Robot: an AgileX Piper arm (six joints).
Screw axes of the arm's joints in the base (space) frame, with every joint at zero. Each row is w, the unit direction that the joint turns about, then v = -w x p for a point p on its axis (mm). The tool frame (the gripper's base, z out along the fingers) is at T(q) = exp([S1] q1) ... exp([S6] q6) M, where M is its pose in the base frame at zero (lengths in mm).
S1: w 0 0 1 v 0.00 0.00 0.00
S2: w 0 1 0 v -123.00 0.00 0.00
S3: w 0 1 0 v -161.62 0.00 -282.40
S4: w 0.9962 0 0.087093 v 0.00 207.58 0.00
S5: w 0 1 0 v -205.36 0.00 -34.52
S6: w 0.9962 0 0.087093 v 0.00 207.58 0.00
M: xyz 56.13 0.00 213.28 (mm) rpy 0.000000 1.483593 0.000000 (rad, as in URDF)
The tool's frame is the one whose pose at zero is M.
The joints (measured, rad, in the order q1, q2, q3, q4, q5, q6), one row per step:
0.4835, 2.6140, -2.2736, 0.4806, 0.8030, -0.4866
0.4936, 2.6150, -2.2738, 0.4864, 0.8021, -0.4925
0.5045, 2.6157, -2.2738, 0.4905, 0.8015, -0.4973
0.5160, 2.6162, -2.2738, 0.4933, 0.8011, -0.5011
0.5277, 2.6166, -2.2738, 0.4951, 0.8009, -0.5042
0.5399, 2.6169, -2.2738, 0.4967, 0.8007, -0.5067
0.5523, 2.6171, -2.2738, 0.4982, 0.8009, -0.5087
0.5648, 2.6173, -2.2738, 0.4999, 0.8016, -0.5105
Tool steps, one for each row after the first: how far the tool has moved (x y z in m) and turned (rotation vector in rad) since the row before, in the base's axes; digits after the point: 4 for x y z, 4 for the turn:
-0.0029, 0.0052, -0.0003, 0.0031, -0.0006, 0.0129
-0.0032, 0.0054, -0.0002, 0.0020, -0.0006, 0.0134
-0.0035, 0.0056, -0.0002, 0.0012, -0.0006, 0.0136
-0.0036, 0.0056, -0.0002, 0.0005, -0.0007, 0.0136
-0.0038, 0.0058, -0.0001, 0.0006, -0.0005, 0.0137
-0.0040, 0.0058, -0.0001, 0.0005, 0.0000, 0.0137
-0.0041, 0.0058, -0.0001, 0.0006, 0.0006, 0.0138

